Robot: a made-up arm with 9 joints.
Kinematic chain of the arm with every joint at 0, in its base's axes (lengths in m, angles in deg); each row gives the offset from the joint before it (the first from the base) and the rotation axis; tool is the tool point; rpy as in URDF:
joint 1: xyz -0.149 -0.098 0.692 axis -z
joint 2: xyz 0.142 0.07 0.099 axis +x
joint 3: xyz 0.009 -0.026 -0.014 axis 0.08 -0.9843 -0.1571
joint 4: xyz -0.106 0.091 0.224 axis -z
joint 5: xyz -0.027 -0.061 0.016 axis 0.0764 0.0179 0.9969
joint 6: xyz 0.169 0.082 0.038 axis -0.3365 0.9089 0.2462
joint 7: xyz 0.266 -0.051 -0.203 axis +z
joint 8: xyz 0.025 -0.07 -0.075 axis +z
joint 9: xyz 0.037 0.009 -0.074 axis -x
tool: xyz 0.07 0.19 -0.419 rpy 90 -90 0
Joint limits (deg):
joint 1: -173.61..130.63
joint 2: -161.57..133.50
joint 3: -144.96..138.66
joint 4: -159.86..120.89
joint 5: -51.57..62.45
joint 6: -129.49..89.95
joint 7: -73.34..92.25
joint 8: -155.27..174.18
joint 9: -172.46..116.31
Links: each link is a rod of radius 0.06 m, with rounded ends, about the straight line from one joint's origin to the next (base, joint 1, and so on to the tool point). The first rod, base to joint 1, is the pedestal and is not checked.
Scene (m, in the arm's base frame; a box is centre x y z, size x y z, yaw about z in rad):
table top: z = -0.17
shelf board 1: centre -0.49 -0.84 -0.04 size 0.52 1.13 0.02 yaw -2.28
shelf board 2: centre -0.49 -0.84 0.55 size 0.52 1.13 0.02 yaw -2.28
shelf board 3: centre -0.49 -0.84 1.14 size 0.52 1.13 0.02 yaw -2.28
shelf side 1: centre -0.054 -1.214 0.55 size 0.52 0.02 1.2 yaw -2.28
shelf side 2: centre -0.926 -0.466 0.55 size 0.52 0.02 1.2 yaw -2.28
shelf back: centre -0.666 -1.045 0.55 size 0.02 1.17 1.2 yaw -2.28
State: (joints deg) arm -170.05 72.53 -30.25 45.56 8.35 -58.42 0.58 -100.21 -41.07
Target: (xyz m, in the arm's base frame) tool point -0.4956 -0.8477 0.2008
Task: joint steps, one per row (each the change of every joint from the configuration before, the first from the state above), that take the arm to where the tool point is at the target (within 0.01 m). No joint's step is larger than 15 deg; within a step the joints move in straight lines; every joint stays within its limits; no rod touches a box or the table.
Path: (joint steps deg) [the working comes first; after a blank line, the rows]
Joints at the target: -173.61 132.93 -31.33 55.15 -6.51 -31.21 -1.21 -104.62 -21.78
Straight joint move there: touches shelf board 1, shelf side 2.

1: 2.07 12.66 -3.92 2.96 -2.11 12.32 -12.49 -11.30 0.19
2: 2.07 12.65 -3.91 2.95 -2.11 12.32 -12.49 -11.31 0.19
3: 2.07 12.66 -3.92 2.96 -2.11 12.32 -12.49 -11.30 0.18
4: -3.26 7.48 3.55 0.24 -2.84 -3.25 11.89 9.83 6.24
5: -3.25 7.47 3.56 0.24 -2.85 -3.25 11.90 9.84 6.25
6: -3.26 7.48 3.56 0.24 -2.84 -3.25 11.89 9.83 6.24

